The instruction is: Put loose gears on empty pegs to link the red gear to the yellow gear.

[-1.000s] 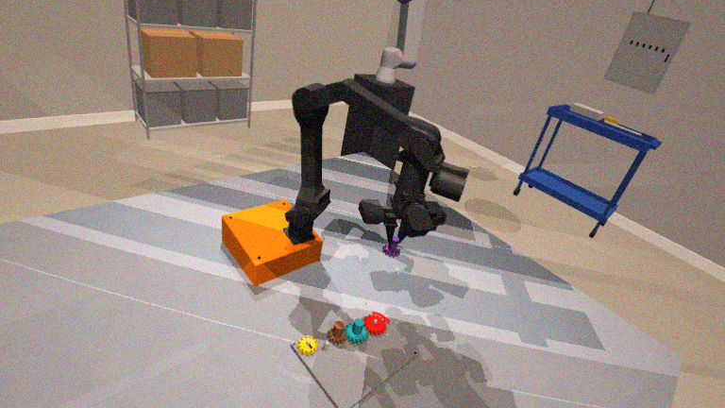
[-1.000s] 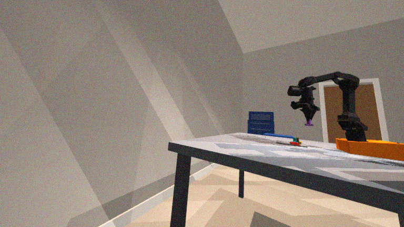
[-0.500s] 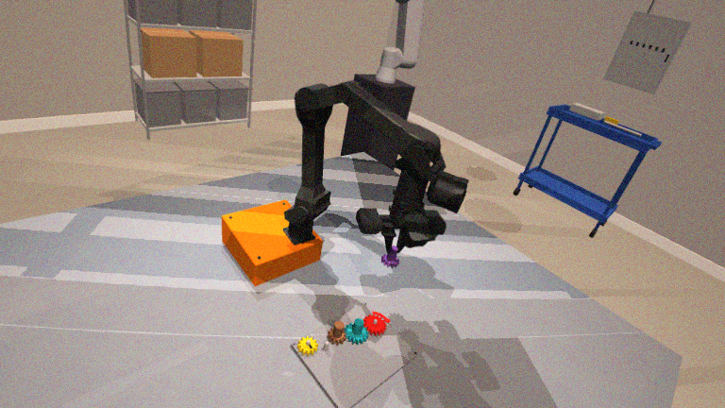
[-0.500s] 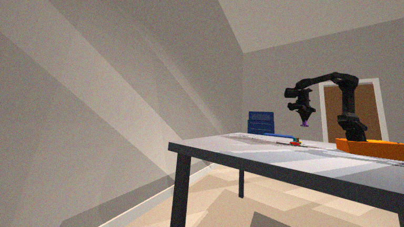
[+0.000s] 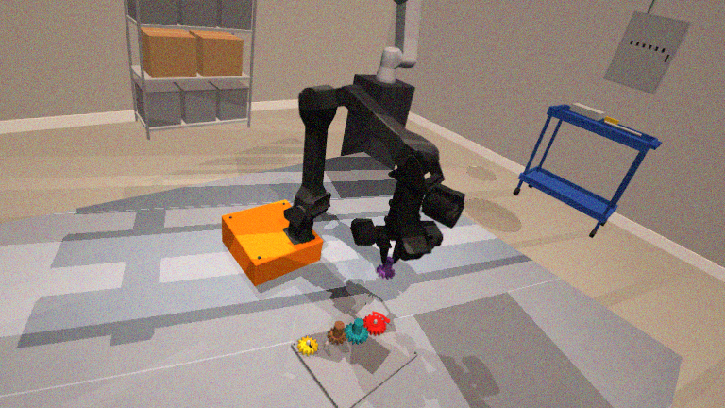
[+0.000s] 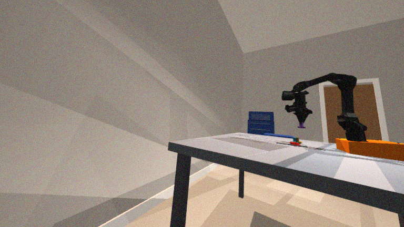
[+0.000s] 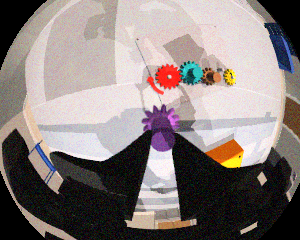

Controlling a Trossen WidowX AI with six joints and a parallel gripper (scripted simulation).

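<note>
Now: gripper tip 2 cm short of the brown gear, 13 cm to the left of it and 12 cm above it. The rest, counted from my gripper tip: red arrow: 3 cm ahead, 14 cm below; purple gear: 1 cm below; red gear: 4 cm ahead, 4 cm to the right, 13 cm below.
</note>
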